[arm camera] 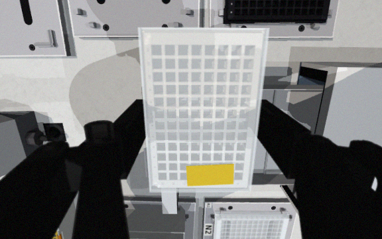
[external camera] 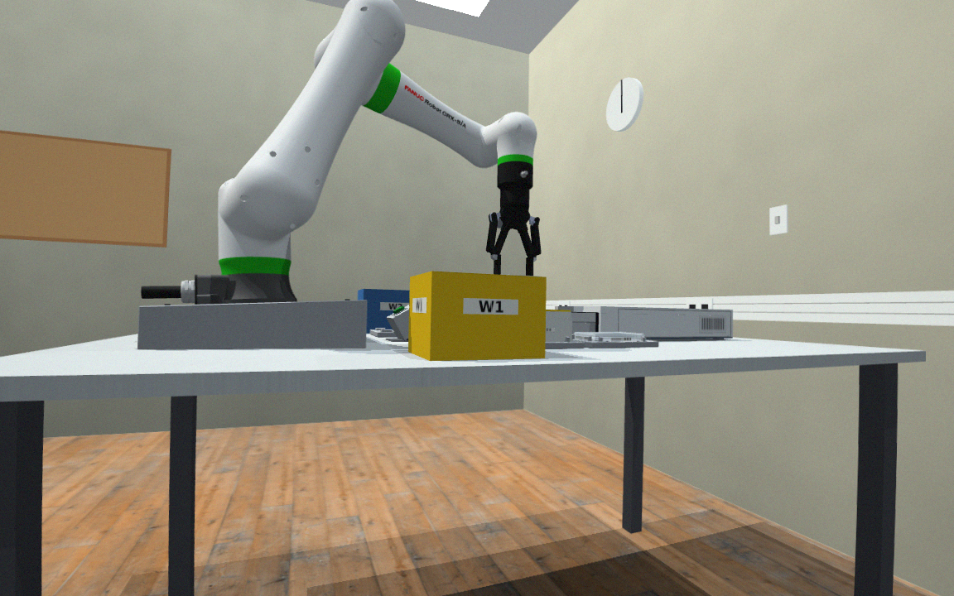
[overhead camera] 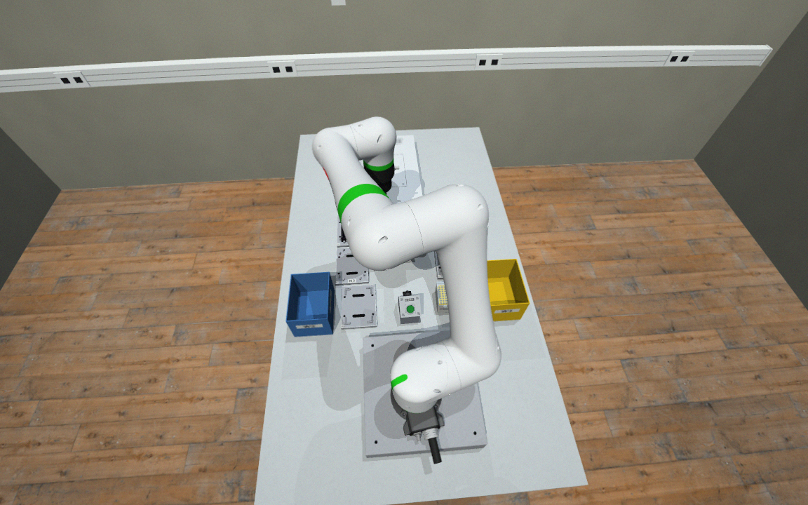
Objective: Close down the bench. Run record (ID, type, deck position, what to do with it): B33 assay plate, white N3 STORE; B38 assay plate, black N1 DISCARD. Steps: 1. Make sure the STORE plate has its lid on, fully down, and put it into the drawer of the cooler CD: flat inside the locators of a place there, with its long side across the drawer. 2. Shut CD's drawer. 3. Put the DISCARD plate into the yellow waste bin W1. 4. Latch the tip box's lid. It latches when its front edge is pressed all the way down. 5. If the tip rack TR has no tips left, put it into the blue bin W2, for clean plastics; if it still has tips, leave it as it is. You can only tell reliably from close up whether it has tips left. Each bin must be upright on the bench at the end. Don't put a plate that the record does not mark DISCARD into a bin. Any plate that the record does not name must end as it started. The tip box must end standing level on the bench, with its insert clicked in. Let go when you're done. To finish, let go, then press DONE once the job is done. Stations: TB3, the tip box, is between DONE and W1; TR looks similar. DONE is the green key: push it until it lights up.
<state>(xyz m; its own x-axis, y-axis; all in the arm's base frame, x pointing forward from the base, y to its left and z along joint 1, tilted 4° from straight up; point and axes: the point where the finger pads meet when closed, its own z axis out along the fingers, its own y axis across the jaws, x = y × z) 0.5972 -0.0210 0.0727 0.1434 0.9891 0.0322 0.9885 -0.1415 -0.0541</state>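
My gripper is now 130 mm above the drawer, 80 mm to the left of it and 70 mm short of it. Round my hand: N1 label 160 mm below, 120 mm to the left, 40 mm ahead; clear plate lid 20 mm below; white plate 20 mm below.
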